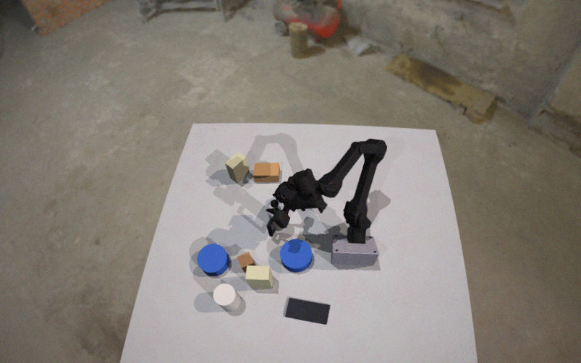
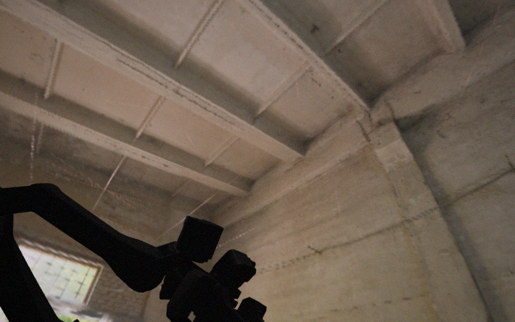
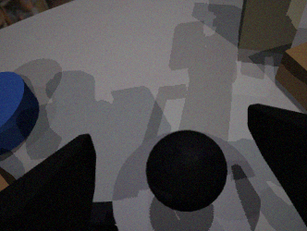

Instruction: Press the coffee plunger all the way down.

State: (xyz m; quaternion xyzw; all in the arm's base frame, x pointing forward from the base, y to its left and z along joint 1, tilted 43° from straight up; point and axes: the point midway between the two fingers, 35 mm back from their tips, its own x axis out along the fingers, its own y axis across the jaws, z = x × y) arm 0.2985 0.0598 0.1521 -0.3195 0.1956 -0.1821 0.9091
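Right now the coffee press is 1 cm behind my gripper tip, 2 cm to the left of it and 9 cm below it. From my gripper tip the other things lie so: dark flat plate (17 cm behind, 35 cm to the left, 17 cm below); then white cylinder (12 cm ahead, 34 cm to the left, 12 cm below).
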